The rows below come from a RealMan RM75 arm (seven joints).
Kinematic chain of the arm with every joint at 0, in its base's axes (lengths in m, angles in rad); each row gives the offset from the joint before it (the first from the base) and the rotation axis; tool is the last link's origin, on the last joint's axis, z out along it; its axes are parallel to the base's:
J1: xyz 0 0 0.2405 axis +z
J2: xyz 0 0 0 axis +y
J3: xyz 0 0 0.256 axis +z
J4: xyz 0 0 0 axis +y
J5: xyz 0 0 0.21 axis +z
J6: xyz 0 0 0 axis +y
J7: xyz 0 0 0.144 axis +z
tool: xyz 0 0 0
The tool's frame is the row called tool.
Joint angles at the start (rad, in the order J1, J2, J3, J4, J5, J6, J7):
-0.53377, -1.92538, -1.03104, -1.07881, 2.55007, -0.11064, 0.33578
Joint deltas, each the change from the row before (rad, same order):
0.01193, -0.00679, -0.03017, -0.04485, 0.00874, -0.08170, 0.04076
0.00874, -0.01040, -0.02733, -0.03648, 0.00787, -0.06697, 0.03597
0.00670, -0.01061, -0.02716, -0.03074, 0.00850, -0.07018, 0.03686
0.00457, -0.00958, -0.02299, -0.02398, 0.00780, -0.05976, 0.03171
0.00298, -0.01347, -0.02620, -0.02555, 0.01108, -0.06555, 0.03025
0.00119, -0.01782, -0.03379, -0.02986, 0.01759, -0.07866, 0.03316
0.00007, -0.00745, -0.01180, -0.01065, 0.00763, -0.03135, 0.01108
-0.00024, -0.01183, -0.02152, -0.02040, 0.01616, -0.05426, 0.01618
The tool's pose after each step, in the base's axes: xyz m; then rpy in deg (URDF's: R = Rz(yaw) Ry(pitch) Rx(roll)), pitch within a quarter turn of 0, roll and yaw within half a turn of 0. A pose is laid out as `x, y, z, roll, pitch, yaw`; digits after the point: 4 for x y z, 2 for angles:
-0.1678, 0.3970, -0.0634, -132.04, -10.16, 7.60
-0.1639, 0.3947, -0.0630, -132.85, -8.45, 7.80
-0.1617, 0.3925, -0.0626, -133.75, -6.37, 8.14
-0.1602, 0.3906, -0.0621, -134.55, -4.51, 8.38
-0.1575, 0.3885, -0.0620, -135.47, -2.69, 8.64
-0.1537, 0.3866, -0.0610, -136.45, -0.57, 8.89
-0.1524, 0.3855, -0.0611, -136.91, 0.29, 9.05
-0.1501, 0.3840, -0.0600, -137.53, 1.75, 9.30

